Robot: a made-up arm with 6 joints.
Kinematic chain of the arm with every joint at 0, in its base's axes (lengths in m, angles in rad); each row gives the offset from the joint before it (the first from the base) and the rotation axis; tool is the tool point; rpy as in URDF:
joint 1: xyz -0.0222 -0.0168 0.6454 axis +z
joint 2: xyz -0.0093 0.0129 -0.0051 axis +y
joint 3: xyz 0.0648 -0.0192 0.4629 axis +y
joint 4: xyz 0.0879 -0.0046 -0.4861 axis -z
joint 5: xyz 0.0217 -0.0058 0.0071 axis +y
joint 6: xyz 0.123 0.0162 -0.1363 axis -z
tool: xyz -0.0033 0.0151 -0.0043 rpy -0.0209 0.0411 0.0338
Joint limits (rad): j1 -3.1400..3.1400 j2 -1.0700..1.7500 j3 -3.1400..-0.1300 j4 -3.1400..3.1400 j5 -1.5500..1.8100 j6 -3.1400..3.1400
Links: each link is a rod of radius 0.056 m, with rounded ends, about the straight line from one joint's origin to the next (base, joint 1, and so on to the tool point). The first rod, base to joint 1, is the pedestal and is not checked.
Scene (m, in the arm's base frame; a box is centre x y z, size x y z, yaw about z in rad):
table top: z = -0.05
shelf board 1: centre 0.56 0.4 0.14 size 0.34 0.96 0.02 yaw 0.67
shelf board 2: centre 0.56 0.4 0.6 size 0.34 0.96 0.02 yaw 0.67
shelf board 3: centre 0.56 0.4 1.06 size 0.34 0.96 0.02 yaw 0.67
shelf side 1: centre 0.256 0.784 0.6 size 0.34 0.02 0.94 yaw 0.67
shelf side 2: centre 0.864 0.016 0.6 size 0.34 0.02 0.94 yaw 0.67
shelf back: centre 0.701 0.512 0.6 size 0.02 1 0.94 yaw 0.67
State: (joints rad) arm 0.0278 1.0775 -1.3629 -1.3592 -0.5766 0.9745
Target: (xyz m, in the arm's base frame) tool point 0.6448 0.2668 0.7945
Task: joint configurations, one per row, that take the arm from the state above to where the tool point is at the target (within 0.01 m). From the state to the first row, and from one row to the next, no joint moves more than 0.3 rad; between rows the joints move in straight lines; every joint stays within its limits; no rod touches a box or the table.
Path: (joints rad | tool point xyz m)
1: -0.2073 1.0411 -1.1003 -1.5147 -0.6333 0.9635 | 0.5394 0.0720 0.3105
2: -0.4425 1.0047 -0.8377 -1.6701 -0.6900 0.9524 | 0.4040 0.0025 0.3309
3: -0.4006 0.7750 -0.8243 -1.7146 -0.8197 0.9565 | 0.4421 0.0030 0.4506
4: -0.3588 0.5452 -0.8109 -1.7591 -0.9495 0.9606 | 0.4494 0.0146 0.5730
5: -0.3170 0.3155 -0.7976 -1.8035 -1.0793 0.9647 | 0.4264 0.0330 0.6900
6: -0.2751 0.0858 -0.7842 -1.8480 -1.2090 0.9687 | 0.3759 0.0537 0.7945
7: -0.0803 0.2842 -1.0743 -1.6305 -1.0148 0.9746 | 0.5249 0.1389 0.7952
8: 0.1145 0.4826 -1.3643 -1.4131 -0.8205 0.9804 | 0.6448 0.2668 0.7945

